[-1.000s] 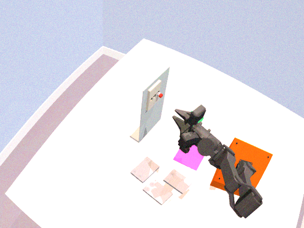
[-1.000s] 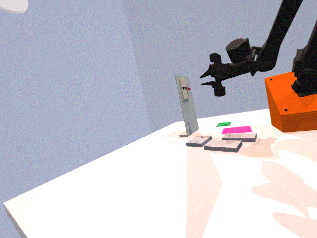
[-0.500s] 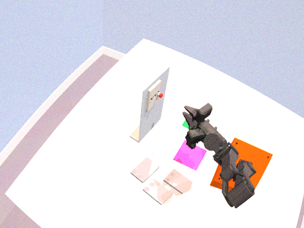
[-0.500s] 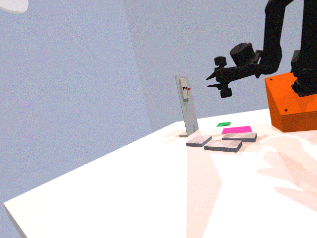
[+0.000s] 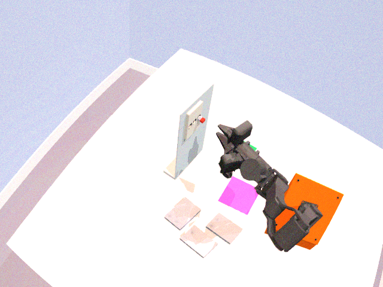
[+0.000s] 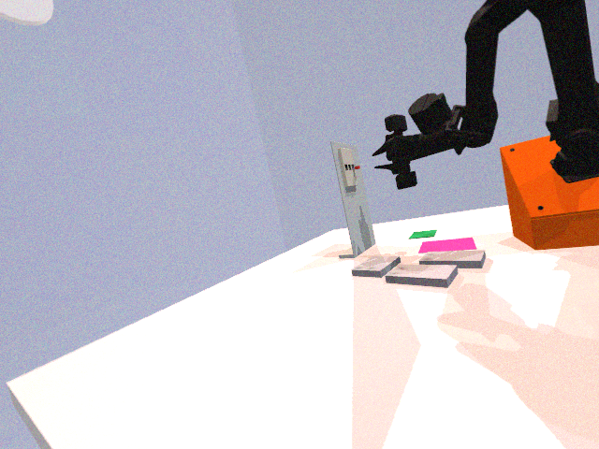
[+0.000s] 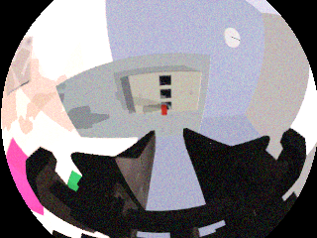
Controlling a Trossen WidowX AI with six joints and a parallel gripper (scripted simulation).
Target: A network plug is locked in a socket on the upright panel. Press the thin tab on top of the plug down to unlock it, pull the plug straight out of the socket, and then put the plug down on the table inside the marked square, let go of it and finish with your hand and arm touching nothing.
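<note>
Right now my gripper tip is 60 mm short of the plug and 20 mm to the left of it. From my gripper tip the other things lie so: grey upright panel (90 mm ahead, 10 mm to the right, 100 mm below); then magenta square (140 mm behind, 30 mm to the left, 260 mm below).
</note>
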